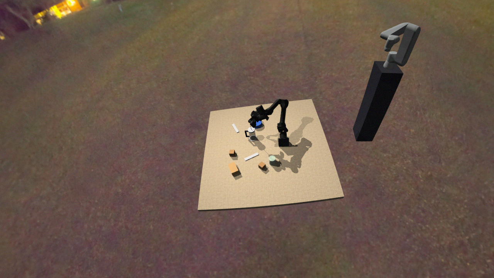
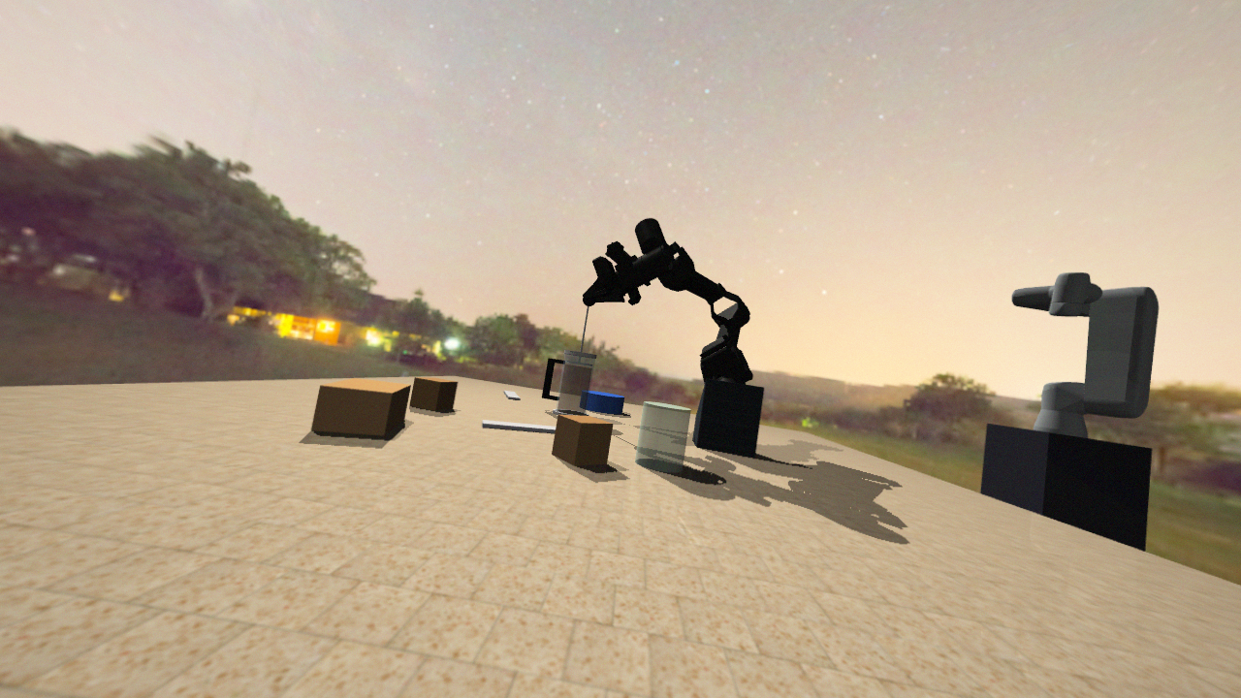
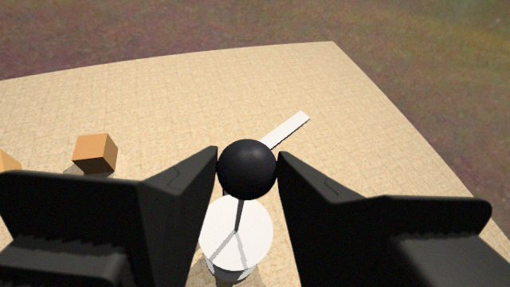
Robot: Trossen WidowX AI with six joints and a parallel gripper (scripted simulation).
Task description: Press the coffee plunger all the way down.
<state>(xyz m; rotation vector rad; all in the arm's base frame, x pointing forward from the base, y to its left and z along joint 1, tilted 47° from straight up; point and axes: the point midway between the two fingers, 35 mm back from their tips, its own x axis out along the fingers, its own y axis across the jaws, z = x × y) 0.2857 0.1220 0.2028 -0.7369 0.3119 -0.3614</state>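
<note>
My gripper tip is now 1 cm short of the coffee press and 14 cm above it. From my gripper tip the other things lie so: pale green cylinder 23 cm behind, 31 cm to the left, 23 cm below; blue block 3 cm behind, 20 cm to the right, 24 cm below.
</note>
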